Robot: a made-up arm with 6 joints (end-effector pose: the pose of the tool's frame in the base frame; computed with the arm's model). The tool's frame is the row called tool.
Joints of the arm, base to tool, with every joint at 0 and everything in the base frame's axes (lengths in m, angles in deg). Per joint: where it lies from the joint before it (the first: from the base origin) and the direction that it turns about. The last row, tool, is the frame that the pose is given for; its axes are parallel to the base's.
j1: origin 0 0 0.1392 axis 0 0 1
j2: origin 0 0.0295 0 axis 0 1 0
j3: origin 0 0 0.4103 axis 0 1 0
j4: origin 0 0 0.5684 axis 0 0 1
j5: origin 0 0 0 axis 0 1 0
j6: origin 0 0 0.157 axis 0 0 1
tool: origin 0 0 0
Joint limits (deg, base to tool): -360..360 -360..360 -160..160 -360..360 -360..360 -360..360
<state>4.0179 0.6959 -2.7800 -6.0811 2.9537 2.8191</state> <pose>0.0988 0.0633 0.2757 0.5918 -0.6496 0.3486</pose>
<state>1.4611 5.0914 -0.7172 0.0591 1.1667 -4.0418</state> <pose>-0.1498 -1.0131 0.2179 0.4477 0.8783 -2.4254</pose>
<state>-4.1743 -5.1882 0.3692 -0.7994 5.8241 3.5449</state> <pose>-0.6138 0.8735 0.4508 -0.1149 -1.2127 -1.0288</pose>
Working (the frame after each row of the table, in the pose's form):
after j1: 0.0000 0.0000 0.1392 0.0000 0.0000 2.1089
after j2: -0.0253 -0.0151 0.1392 -1.1338 0.6437 1.8598
after j3: -0.2123 0.2981 0.3271 -1.4933 0.8478 1.6617
after j4: -0.5019 0.7834 0.3876 -1.5454 0.1811 1.0543
after j5: -0.5019 0.7834 0.3876 -1.2638 -0.1360 1.3770
after j6: -0.6138 0.8735 0.4508 -0.1149 -1.2127 -1.0288

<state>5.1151 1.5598 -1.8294 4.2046 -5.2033 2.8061</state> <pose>-0.0159 -0.1962 0.7450 -0.0749 -1.2253 -0.2553</pose>
Working (the frame after each row of the table, in the pose's form):
after j1: 0.0000 0.0000 0.1392 0.0000 0.0000 -1.1681
after j2: 0.0271 0.0116 0.1392 0.9014 1.3638 -0.9114
after j3: 0.1879 -0.3659 0.1437 -0.1574 -0.2382 -1.1607
after j4: 0.1286 -0.2266 0.6916 -0.1797 0.3671 3.0098
after j5: 0.1286 -0.2266 0.6916 1.7382 -0.4048 -2.5430
after j6: -0.0159 -0.1962 0.7450 -0.0749 -1.2253 -0.2553

